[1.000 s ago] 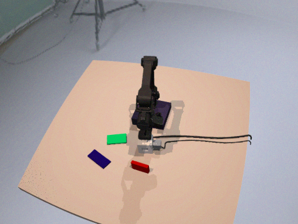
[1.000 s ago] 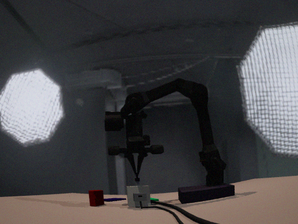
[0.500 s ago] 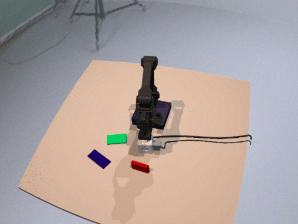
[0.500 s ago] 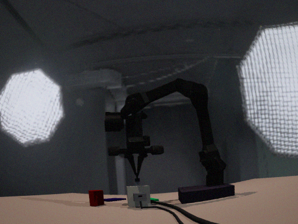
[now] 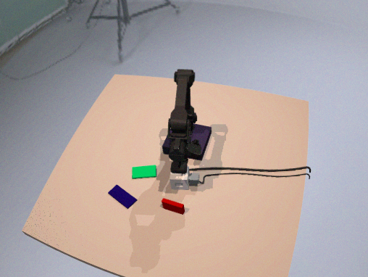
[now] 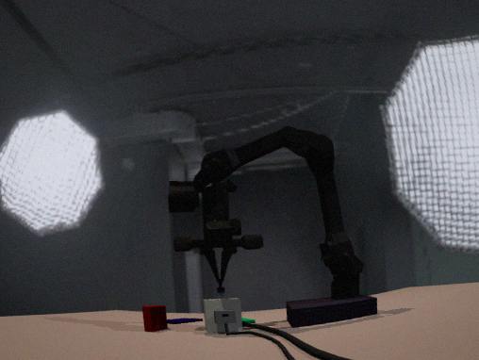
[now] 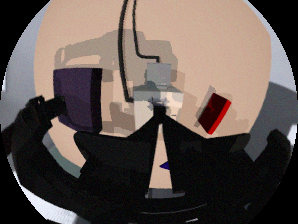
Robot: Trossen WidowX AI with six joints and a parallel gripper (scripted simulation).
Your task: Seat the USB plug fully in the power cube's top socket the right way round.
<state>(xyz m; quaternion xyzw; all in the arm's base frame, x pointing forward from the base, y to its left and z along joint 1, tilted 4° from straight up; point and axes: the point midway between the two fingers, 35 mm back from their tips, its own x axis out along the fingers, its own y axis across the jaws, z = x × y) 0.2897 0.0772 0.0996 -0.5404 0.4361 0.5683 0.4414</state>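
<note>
The dark USB plug is 10 mm below my gripper tip. From my gripper tip the other things lie so: flat blue block 160 mm ahead, 250 mm to the right, 110 mm below; green block 200 mm to the right, 110 mm below; red block 150 mm ahead, 10 mm to the left, 90 mm below.
</note>
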